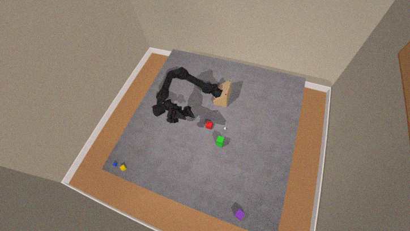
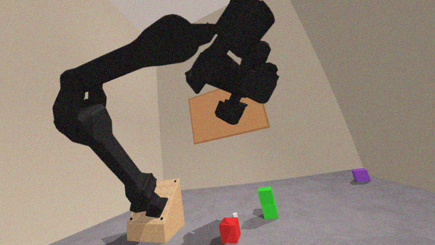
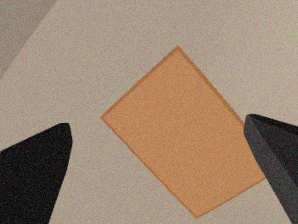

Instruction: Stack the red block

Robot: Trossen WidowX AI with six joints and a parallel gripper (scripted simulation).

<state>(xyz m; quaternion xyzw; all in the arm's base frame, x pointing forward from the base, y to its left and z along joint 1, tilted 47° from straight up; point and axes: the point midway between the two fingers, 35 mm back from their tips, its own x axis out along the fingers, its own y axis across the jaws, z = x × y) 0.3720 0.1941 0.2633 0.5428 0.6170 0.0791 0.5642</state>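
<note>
Now: the white cube 380 mm below my gripper tip, 170 mm behind it and 150 mm to the left of it. Also, from my gripper tip: yellow block (440 mm to the right, 390 mm ahead, 370 mm below); purple block (440 mm to the left, 370 mm ahead, 360 mm below); blue block (520 mm to the right, 390 mm ahead, 380 mm below).
</note>
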